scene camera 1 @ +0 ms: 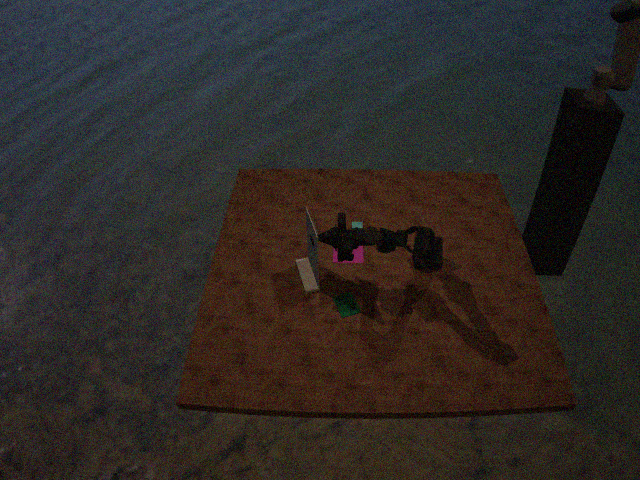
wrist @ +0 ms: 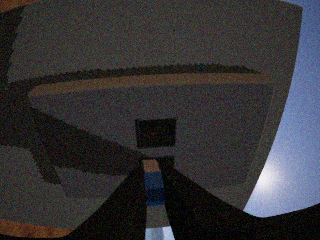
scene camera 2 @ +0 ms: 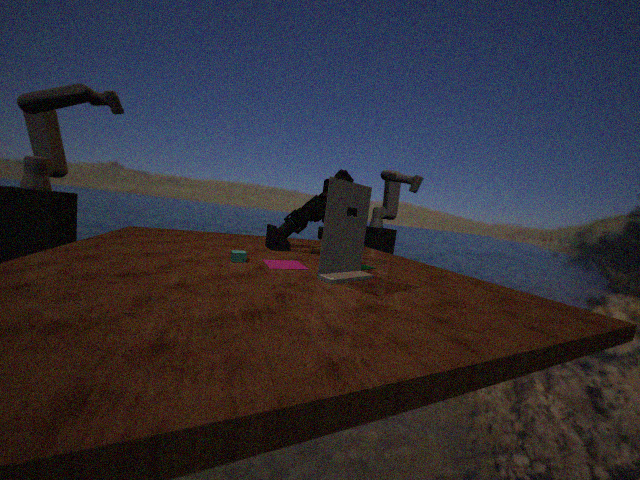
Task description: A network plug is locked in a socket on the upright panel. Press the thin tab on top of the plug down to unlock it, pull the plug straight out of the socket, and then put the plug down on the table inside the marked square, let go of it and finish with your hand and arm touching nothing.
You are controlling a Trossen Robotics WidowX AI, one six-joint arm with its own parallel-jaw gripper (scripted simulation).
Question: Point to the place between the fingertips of my gripper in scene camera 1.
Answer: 316,238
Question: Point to a network plug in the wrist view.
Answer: At 154,189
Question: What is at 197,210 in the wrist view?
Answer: My gripper.
